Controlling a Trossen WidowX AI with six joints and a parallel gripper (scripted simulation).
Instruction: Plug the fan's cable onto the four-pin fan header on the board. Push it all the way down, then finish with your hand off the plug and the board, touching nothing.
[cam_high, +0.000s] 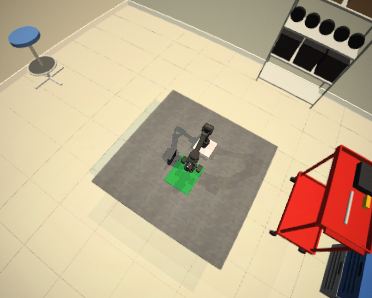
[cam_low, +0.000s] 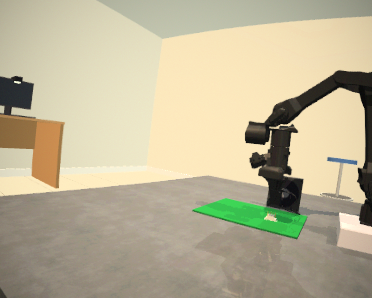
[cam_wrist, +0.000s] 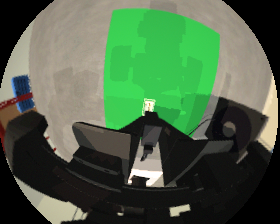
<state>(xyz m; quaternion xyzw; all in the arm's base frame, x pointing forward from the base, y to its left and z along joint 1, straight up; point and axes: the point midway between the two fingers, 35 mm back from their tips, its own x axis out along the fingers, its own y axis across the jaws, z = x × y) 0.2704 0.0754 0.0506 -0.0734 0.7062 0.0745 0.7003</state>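
My gripper tip is 6 cm short of the green board, 1 cm to the left of it and 8 cm above it. The rest, counted from my gripper tip: black fan 4 cm ahead, 19 cm to the right; dark fan plug 1 cm behind, 1 cm above.
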